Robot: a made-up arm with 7 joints. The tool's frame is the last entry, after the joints.
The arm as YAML. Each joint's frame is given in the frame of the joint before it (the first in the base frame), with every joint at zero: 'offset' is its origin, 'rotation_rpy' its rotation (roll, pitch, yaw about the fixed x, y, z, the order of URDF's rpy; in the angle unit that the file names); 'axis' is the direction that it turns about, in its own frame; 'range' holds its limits. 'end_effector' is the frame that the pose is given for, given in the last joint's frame.
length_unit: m
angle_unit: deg
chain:
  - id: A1
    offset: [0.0, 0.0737, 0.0]
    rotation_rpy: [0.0, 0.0, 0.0]
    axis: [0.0, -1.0, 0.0]
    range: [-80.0, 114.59]
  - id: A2
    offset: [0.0, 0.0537, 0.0]
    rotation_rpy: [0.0, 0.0, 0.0]
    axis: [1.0, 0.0, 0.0]
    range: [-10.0, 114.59]
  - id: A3
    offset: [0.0, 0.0, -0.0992]
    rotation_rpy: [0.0, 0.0, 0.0]
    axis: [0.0, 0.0, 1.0]
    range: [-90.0, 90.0]
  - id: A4
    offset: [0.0, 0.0, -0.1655]
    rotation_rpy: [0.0, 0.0, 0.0]
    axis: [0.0, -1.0, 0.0]
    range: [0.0, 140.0]
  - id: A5
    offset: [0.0, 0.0, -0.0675]
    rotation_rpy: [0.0, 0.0, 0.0]
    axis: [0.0, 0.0, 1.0]
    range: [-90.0, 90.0]
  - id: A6
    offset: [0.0, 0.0, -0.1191]
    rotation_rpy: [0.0, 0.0, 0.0]
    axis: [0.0, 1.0, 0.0]
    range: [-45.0, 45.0]
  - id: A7
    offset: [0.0, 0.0, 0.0]
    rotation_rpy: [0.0, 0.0, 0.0]
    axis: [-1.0, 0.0, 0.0]
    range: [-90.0, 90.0]
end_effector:
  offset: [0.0, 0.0, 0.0]
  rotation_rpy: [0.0, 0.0, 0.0]
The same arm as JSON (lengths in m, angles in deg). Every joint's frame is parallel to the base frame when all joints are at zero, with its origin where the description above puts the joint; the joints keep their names.
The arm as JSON. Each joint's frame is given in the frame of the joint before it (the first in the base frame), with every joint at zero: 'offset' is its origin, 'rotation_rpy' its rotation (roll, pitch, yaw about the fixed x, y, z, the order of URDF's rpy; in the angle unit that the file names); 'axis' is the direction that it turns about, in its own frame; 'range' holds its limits. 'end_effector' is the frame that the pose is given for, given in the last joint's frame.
{
  "length_unit": "m",
  "angle_unit": "deg",
  "chain": [
    {
      "id": "A1",
      "offset": [
        0.0,
        0.0737,
        0.0
      ],
      "rotation_rpy": [
        0.0,
        0.0,
        0.0
      ],
      "axis": "-y",
      "range": [
        -80.0,
        114.59
      ]
    },
    {
      "id": "A2",
      "offset": [
        0.0,
        0.0537,
        0.0
      ],
      "rotation_rpy": [
        0.0,
        0.0,
        0.0
      ],
      "axis": "+x",
      "range": [
        -10.0,
        114.59
      ]
    },
    {
      "id": "A3",
      "offset": [
        0.0,
        0.0,
        -0.0992
      ],
      "rotation_rpy": [
        0.0,
        0.0,
        0.0
      ],
      "axis": "+z",
      "range": [
        -90.0,
        90.0
      ]
    },
    {
      "id": "A4",
      "offset": [
        0.0,
        0.0,
        -0.1655
      ],
      "rotation_rpy": [
        0.0,
        0.0,
        0.0
      ],
      "axis": "-y",
      "range": [
        0.0,
        140.0
      ]
    },
    {
      "id": "A5",
      "offset": [
        0.0,
        0.0,
        -0.0675
      ],
      "rotation_rpy": [
        0.0,
        0.0,
        0.0
      ],
      "axis": "+z",
      "range": [
        -90.0,
        90.0
      ]
    },
    {
      "id": "A6",
      "offset": [
        0.0,
        0.0,
        -0.1191
      ],
      "rotation_rpy": [
        0.0,
        0.0,
        0.0
      ],
      "axis": "+y",
      "range": [
        -45.0,
        45.0
      ]
    },
    {
      "id": "A7",
      "offset": [
        0.0,
        0.0,
        0.0
      ],
      "rotation_rpy": [
        0.0,
        0.0,
        0.0
      ],
      "axis": "-x",
      "range": [
        -90.0,
        90.0
      ]
    }
  ],
  "end_effector": {
    "offset": [
      0.0,
      0.0,
      0.0
    ],
    "rotation_rpy": [
      0.0,
      0.0,
      0.0
    ]
  }
}

